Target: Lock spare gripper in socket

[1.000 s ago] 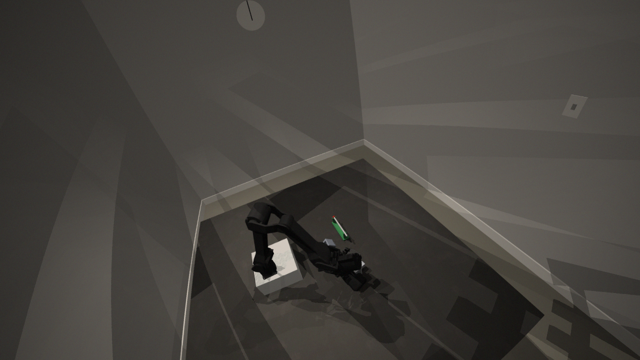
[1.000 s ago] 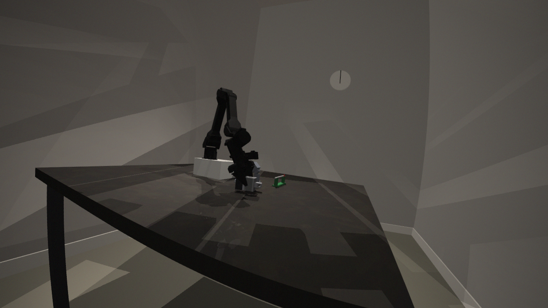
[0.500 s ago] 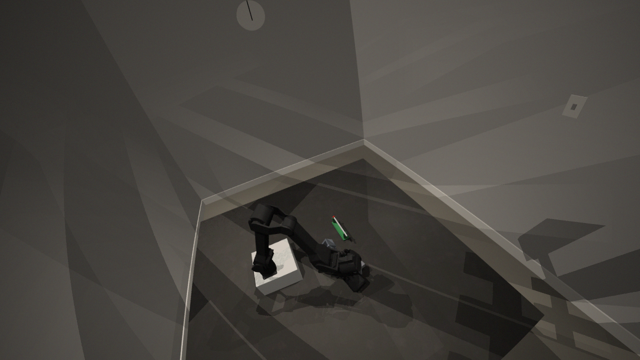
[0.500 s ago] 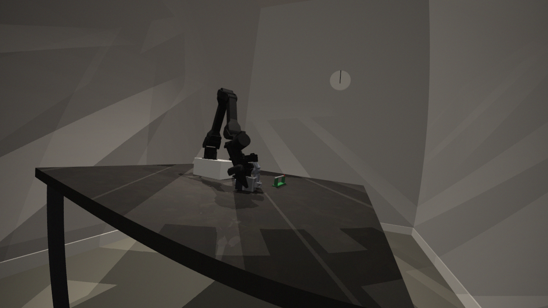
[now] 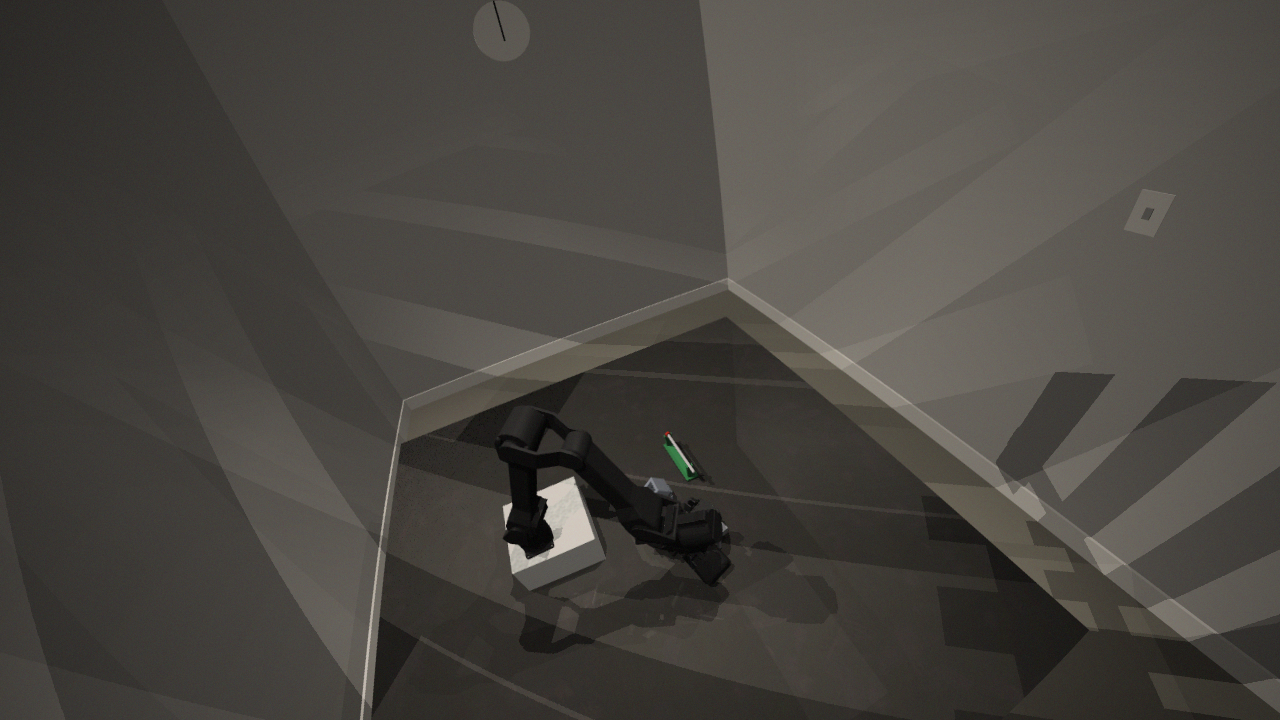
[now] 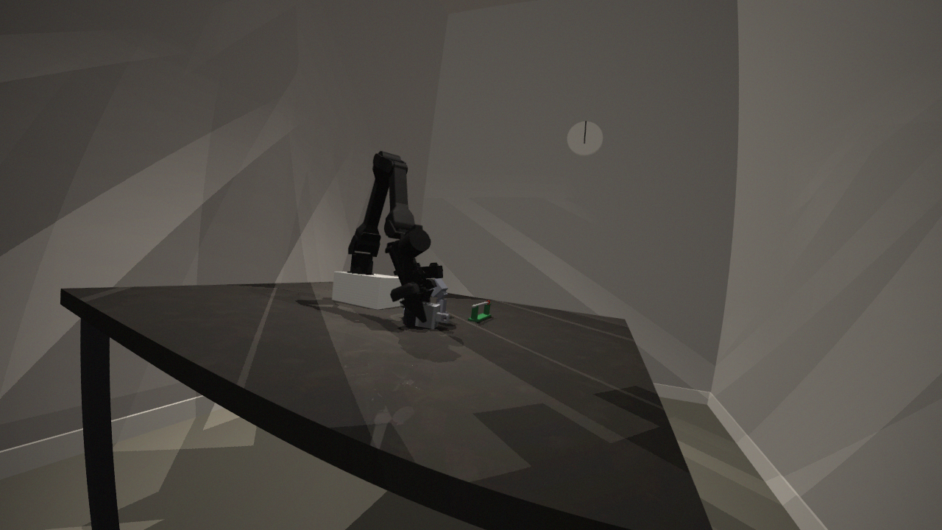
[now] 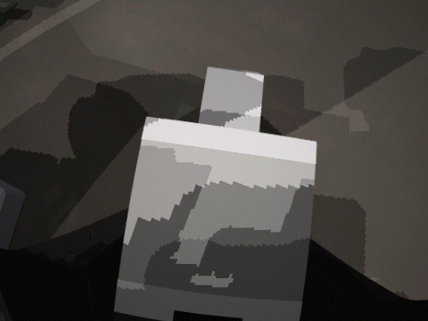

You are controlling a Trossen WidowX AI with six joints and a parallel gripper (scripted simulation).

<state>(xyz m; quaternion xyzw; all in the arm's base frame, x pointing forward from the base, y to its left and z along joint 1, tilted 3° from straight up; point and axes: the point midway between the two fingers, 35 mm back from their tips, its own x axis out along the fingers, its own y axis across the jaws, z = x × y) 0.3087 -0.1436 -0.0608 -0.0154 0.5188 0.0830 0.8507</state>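
My gripper tip is now 50 mm past the grey mount, 140 mm to the right of it and 40 mm below it. From my gripper tip the other things lie so: spare gripper 10 mm above; then green cradle 60 mm ahead, 250 mm to the left, 10 mm above.
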